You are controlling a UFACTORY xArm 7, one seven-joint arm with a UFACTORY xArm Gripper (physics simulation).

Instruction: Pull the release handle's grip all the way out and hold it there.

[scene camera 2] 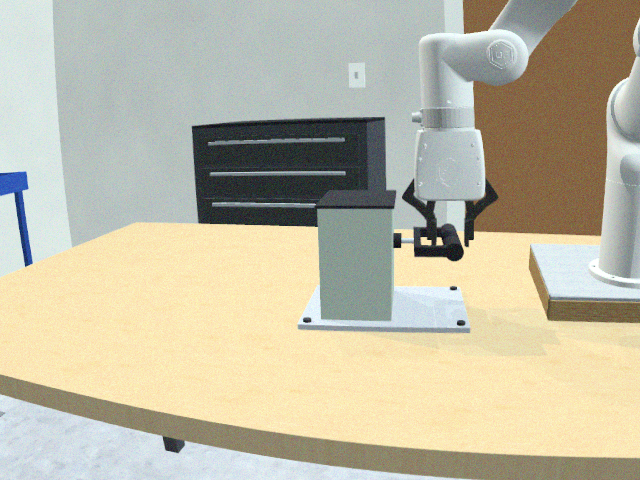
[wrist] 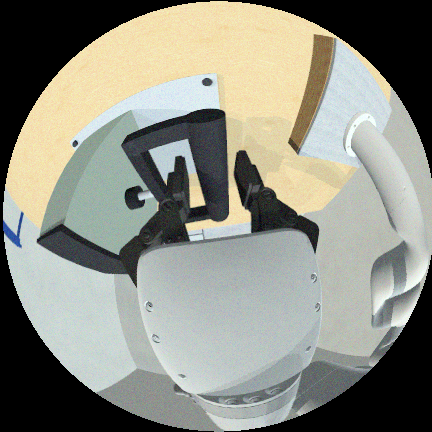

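Note:
The release handle's black grip (scene camera 2: 454,251) (wrist: 212,131) is a thick round bar on a rectangular frame. A short silver rod (scene camera 2: 407,240) (wrist: 145,195) joins the frame to a black collar on the grey-green housing (scene camera 2: 356,263) (wrist: 90,190). A short length of rod shows. My gripper (scene camera 2: 450,241) (wrist: 210,163) points down, partly open, with its fingers on either side of the grip. The housing-side finger reaches into the frame's window and the other stands outside the bar. In the wrist view a gap shows between the outer finger and the bar.
The housing has a dark top (scene camera 2: 356,198) (wrist: 80,250) and stands on a light base plate (scene camera 2: 423,312) (wrist: 175,90) on the wooden table (scene camera 2: 180,320) (wrist: 260,55). The robot's mounting block (scene camera 2: 573,271) (wrist: 340,95) is to the right. A black drawer cabinet (scene camera 2: 284,155) stands behind.

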